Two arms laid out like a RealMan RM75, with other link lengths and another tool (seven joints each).
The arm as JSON. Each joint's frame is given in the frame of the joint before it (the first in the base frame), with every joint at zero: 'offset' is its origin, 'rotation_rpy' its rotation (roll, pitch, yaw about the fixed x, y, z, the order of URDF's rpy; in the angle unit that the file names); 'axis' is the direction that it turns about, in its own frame. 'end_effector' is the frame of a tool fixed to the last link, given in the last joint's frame.
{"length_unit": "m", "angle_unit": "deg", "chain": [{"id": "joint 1", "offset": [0.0, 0.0, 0.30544], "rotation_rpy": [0.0, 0.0, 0.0], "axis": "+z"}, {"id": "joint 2", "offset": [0.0, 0.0, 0.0], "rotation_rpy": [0.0, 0.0, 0.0], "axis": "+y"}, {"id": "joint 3", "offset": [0.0, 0.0, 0.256], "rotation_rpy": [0.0, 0.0, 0.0], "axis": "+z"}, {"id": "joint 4", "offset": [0.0, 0.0, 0.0], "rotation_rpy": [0.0, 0.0, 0.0], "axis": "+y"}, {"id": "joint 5", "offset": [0.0, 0.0, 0.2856], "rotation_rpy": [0.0, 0.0, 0.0], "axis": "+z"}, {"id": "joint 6", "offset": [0.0, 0.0, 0.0], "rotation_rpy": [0.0, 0.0, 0.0], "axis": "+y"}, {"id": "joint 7", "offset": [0.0, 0.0, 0.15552], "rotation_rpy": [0.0, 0.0, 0.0], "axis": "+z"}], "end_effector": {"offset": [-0.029, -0.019, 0.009], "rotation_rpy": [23.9, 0.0, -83.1]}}
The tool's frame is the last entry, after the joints.
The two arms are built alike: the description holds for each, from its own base.
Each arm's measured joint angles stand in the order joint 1, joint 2, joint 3, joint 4, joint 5, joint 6, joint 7.
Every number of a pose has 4 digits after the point. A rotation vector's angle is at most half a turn.
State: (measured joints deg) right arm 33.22 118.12 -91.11 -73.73 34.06 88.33 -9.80; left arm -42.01 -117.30 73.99 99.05 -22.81 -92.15 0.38
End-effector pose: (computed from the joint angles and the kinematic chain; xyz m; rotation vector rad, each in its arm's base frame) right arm 0.1767 0.4355 0.0022 -2.6311 -0.7259 -0.5862; left arm -0.0731 0.4350 0.1623 -0.6950 -2.3136 -0.1220
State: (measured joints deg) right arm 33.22 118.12 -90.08 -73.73 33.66 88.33 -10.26; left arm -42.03 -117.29 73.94 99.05 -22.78 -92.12 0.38
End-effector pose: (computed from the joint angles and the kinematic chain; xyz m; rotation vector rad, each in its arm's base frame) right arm 0.1784 0.4384 0.0069 -2.6209 -0.7193 -0.5866; left arm -0.0730 0.4352 0.1627 -0.6945 -2.3135 -0.1237
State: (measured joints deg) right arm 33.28 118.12 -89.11 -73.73 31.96 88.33 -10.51; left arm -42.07 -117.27 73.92 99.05 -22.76 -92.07 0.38
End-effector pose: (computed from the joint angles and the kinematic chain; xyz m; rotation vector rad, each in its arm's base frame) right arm 0.1826 0.4425 0.0136 -2.6001 -0.7167 -0.6176; left arm -0.0728 0.4355 0.1629 -0.6949 -2.3129 -0.1257
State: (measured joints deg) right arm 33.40 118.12 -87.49 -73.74 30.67 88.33 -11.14; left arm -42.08 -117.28 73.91 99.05 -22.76 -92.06 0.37
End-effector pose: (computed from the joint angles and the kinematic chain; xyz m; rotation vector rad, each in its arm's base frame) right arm 0.1860 0.4476 0.0223 -2.5783 -0.7094 -0.6334; left arm -0.0727 0.4355 0.1629 -0.6950 -2.3132 -0.1261
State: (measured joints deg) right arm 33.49 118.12 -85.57 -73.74 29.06 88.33 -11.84; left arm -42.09 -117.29 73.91 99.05 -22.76 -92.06 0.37
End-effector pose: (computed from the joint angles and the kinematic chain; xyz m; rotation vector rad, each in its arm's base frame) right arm 0.1910 0.4531 0.0329 -2.5529 -0.6981 -0.6549; left arm -0.0726 0.4355 0.1629 -0.6953 -2.3133 -0.1261
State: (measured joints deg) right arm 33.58 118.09 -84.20 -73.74 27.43 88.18 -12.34; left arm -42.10 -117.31 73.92 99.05 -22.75 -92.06 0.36
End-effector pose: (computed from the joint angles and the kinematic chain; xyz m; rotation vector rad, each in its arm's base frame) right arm 0.1954 0.4577 0.0416 -2.5285 -0.6926 -0.6807; left arm -0.0725 0.4354 0.1627 -0.6954 -2.3135 -0.1259
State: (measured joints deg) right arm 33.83 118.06 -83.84 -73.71 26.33 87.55 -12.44; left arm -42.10 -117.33 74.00 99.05 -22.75 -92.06 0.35
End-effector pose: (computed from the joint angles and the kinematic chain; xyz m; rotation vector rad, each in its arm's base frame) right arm 0.1958 0.4616 0.0455 -2.5051 -0.6996 -0.6980; left arm -0.0723 0.4353 0.1622 -0.6965 -2.3131 -0.1247
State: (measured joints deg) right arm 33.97 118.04 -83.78 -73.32 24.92 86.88 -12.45; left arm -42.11 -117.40 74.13 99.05 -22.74 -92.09 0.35
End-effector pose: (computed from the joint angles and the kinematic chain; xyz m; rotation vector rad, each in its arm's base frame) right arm 0.1991 0.4645 0.0478 -2.4865 -0.7049 -0.7270; left arm -0.0719 0.4350 0.1613 -0.6987 -2.3127 -0.1219
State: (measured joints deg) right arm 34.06 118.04 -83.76 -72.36 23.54 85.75 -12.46; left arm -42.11 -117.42 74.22 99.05 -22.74 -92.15 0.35
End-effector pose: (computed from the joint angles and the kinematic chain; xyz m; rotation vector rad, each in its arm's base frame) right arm 0.2052 0.4675 0.0484 -2.4694 -0.7047 -0.7566; left arm -0.0718 0.4347 0.1607 -0.6997 -2.3120 -0.1193
